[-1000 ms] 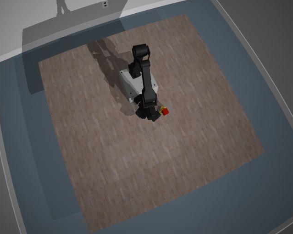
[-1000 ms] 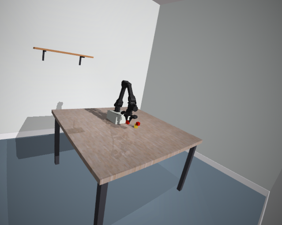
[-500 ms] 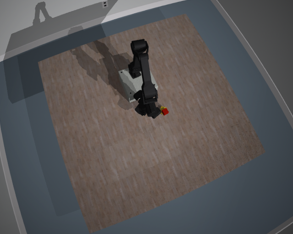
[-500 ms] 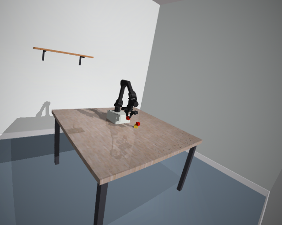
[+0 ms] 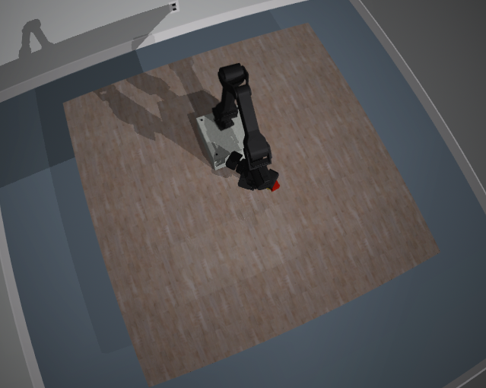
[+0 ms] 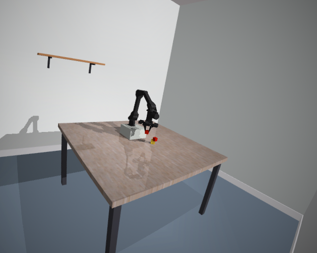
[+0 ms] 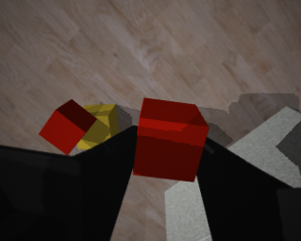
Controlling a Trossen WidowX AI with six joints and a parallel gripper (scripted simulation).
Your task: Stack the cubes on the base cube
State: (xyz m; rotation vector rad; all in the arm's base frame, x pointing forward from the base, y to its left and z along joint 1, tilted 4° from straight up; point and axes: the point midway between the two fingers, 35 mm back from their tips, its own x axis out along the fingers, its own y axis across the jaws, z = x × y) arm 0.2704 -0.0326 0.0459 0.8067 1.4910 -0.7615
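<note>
Right now my gripper tip is 10 cm above the yellow cube, 8 cm to the right of it and 3 cm short of it.
</note>
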